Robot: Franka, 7 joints.
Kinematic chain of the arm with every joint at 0, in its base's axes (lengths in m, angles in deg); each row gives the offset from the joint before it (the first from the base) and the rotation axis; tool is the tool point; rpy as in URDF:
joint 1: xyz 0 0 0.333 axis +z
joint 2: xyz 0 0 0 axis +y
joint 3: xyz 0 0 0.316 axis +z
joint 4: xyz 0.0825 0 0 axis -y
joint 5: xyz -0.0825 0 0.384 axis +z
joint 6: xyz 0 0 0 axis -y
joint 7: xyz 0.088 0 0 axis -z
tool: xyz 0 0 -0.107 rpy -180 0 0
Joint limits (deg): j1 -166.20..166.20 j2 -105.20..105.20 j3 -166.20..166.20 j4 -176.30..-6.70 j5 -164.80..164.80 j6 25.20..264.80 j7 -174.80..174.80
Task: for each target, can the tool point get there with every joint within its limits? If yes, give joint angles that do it. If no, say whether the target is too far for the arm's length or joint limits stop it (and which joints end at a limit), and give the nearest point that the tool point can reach.
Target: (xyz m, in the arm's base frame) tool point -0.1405 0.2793 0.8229
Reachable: yes | joints 103.10 -40.86 -0.89 -111.76 -117.95 182.66 62.49
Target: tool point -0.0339 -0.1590 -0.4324
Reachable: no: joint limits stop it (at a limit: joint 2) | nearest point -0.0373 -0.1751 -0.3504 | short by 0.084 m
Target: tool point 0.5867 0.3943 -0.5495
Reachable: no: too far | nearest point 0.4587 0.3083 -0.2874 | short by 0.304 m
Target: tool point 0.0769 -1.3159 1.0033
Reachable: no: too far | nearest point 0.0446 -0.7634 0.7219 | short by 0.621 m
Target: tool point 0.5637 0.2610 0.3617
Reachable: yes | joints 136.66 -83.60 -80.24 -110.94 -98.03 96.75 -49.15
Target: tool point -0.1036 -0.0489 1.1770
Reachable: yes | joints 111.73 -11.19 48.88 -23.23 63.08 160.93 -72.99
